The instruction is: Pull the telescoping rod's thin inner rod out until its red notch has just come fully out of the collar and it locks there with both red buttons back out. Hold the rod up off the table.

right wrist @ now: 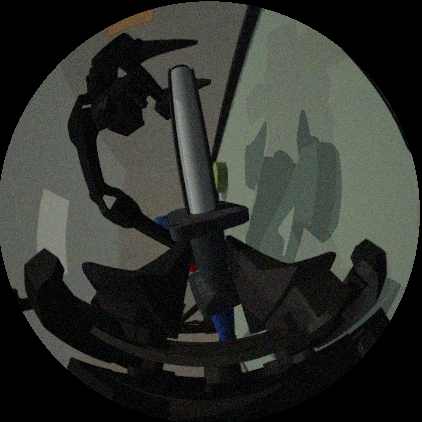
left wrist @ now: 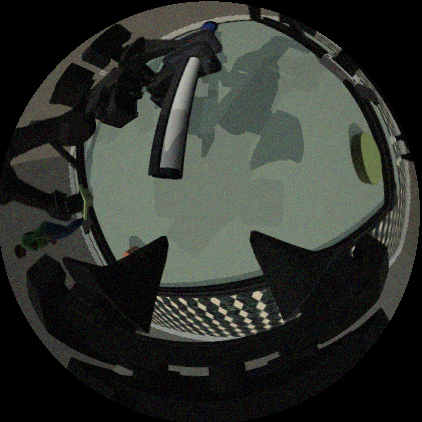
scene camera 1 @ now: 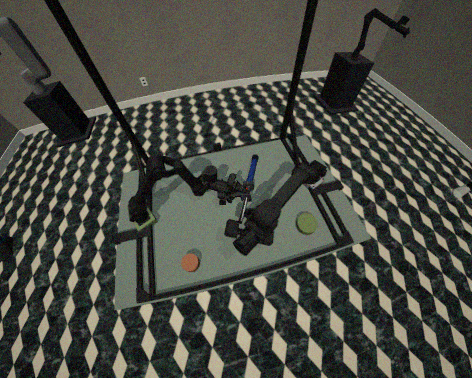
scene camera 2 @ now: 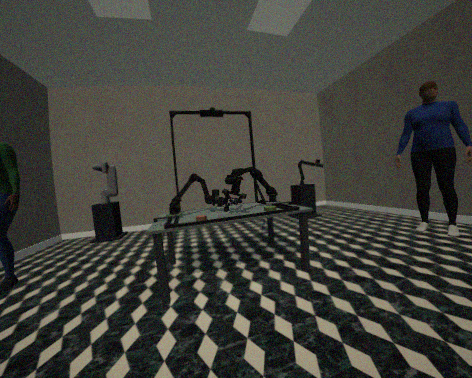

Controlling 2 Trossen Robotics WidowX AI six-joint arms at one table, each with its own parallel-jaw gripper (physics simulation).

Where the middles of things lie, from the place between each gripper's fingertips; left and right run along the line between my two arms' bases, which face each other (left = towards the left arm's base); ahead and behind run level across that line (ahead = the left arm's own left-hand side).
The thin grey inner rod [left wrist: 166, 159] is 24 cm behind my left hand, 9 cm to the left of it and 1 cm below it. Also, from my left hand: telescoping rod [right wrist: 213, 288] 25 cm behind, 10 cm to the left, 1 cm below.
My right gripper is now 60 mm past the telescoping rod, 20 mm to the right of it and 10 mm above it. The rest, counted from my right hand: thin grey inner rod: 50 mm behind, 10 mm to the left, 10 mm below.
